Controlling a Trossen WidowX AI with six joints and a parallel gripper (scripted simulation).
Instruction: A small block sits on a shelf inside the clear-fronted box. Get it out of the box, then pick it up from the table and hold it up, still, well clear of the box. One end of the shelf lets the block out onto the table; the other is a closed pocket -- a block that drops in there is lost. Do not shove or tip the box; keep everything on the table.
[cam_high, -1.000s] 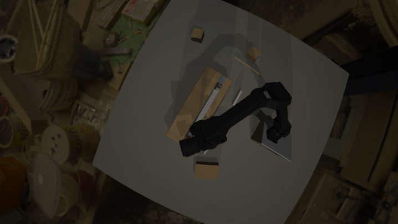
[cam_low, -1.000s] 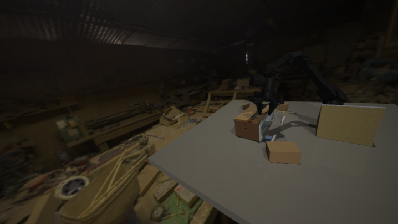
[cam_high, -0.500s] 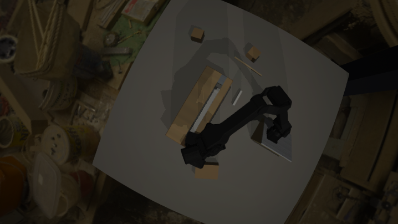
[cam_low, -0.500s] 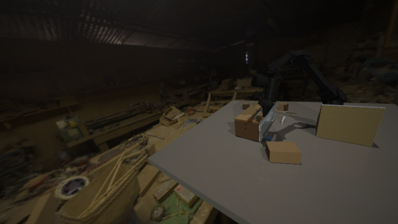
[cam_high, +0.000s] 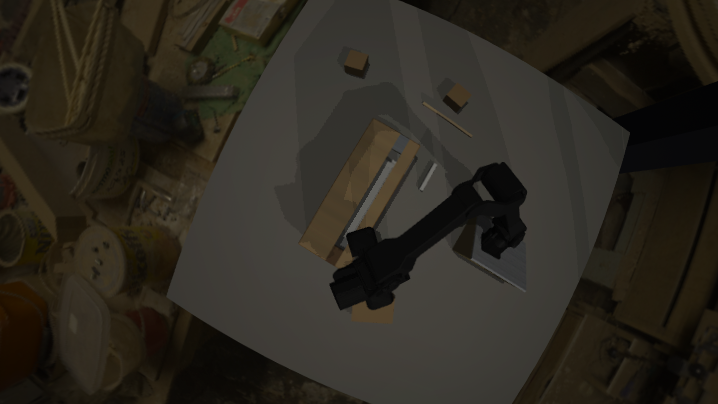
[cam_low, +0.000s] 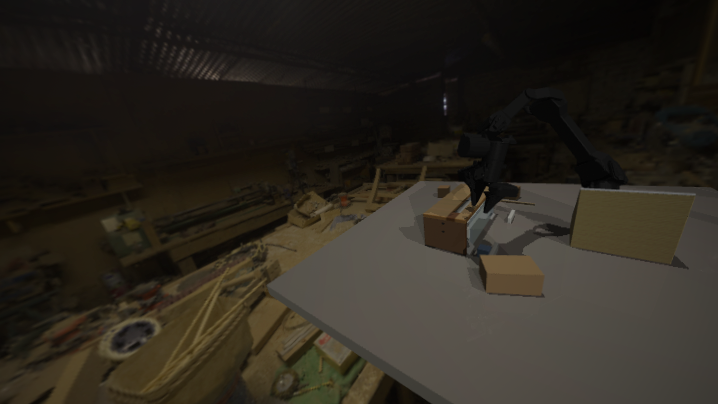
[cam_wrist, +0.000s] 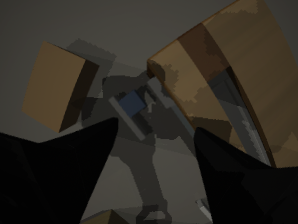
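Right now the blue block is 130 mm below my gripper tip, 20 mm to the left of it and 20 mm behind it. From my gripper tip the other things lie so: thin wooden stick (490 mm to the right, 150 mm below, 40 mm behind); wooden box (150 mm to the right, 90 mm below, 50 mm ahead).
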